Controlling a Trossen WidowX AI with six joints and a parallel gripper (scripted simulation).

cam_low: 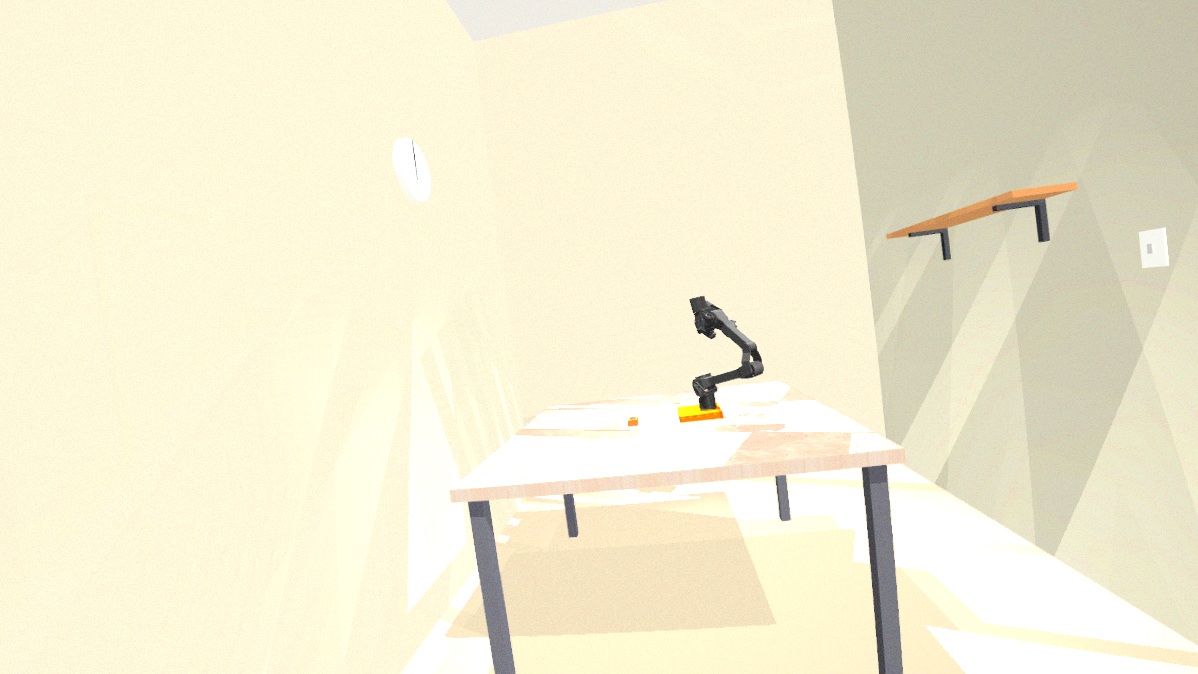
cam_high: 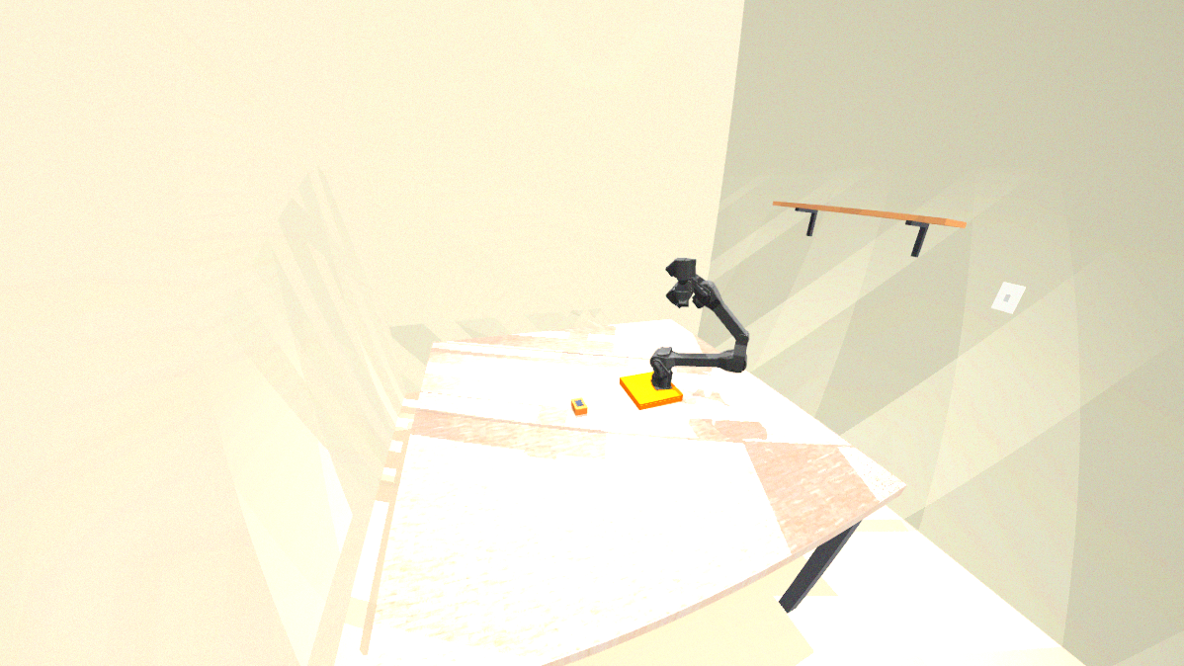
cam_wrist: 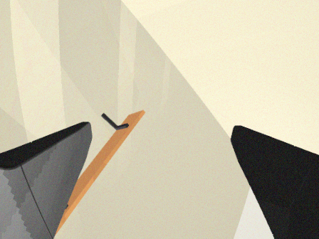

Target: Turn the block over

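Now: the orange block 430 mm ahead of my gripper tip, 380 mm below it and 200 mm to the left of it.
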